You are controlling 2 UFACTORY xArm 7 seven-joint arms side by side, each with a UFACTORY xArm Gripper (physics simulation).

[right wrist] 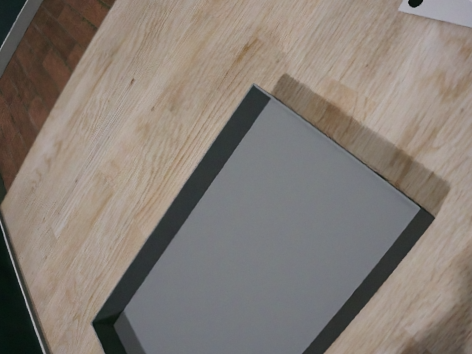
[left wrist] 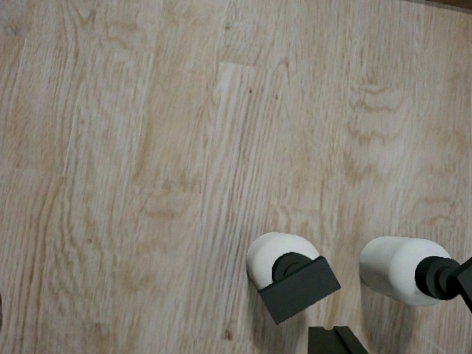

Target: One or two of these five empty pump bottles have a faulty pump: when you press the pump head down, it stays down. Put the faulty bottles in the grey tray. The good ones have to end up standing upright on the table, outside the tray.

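Places are measured from the left arm's base along level axes (x ahead, y left, z up), in millimetres.
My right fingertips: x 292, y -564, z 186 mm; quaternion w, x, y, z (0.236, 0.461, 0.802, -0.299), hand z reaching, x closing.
Note:
Behind a point stands the place of what it marks.
In the left wrist view, a white bottle with a black pump head [left wrist: 287,272] {x 427, y -162, z 108 mm} stands upright at lower centre; how far its head sits above the collar is hard to judge. A second white bottle [left wrist: 407,270] {x 424, y -251, z 81 mm} stands upright to its right, its black pump head cut off by the view's edge. My left gripper [left wrist: 334,341] {x 405, y -160, z 208 mm} is shut and empty at the bottom edge, just below the first bottle's head and apart from it in the view. The grey tray [right wrist: 175,210] {x 329, y -862, z 21 mm} lies empty in the visible part of the right wrist view. My right gripper does not show.
The wooden table [left wrist: 150,125] {x 541, y -59, z 0 mm} [right wrist: 125,125] {x 295, y -1051, z 0 mm} lies under the bottles and tray. Its edge runs down the left of the right wrist view, with brick-red floor [right wrist: 45,75] beyond. Part of a white sheet with a black spot [right wrist: 440,10] {x 70, y -720, z 1 mm} shows at the top right.

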